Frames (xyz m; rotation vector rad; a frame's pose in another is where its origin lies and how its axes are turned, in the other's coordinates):
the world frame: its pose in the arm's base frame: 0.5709 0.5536 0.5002 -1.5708 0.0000 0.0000
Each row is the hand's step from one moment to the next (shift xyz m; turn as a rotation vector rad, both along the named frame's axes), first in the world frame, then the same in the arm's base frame.
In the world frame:
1: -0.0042 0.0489 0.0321 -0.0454 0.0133 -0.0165
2: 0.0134 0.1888 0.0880 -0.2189 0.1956 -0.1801
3: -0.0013 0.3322 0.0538 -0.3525 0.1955 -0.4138
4: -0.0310 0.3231 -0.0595 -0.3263 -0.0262 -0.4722
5: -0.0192 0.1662 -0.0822 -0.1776 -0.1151 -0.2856
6: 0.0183 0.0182 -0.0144 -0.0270 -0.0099 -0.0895
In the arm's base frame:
1: -0.0042 0.0321 -0.0489 -0.0454 -0.0165 -0.0133
2: 0.0134 0.0880 -0.1888 -0.2189 -0.1801 -0.1956
3: -0.0013 0.0538 -0.3322 -0.3525 -0.4138 -0.1955
4: -0.0310 -0.0595 -0.3231 -0.3263 -0.4722 0.0262
5: -0.0192 -0.0822 -0.1662 -0.1776 -0.2856 0.1151
6: 0.0183 -0.0144 -0.0182 -0.0270 -0.0895 0.0099

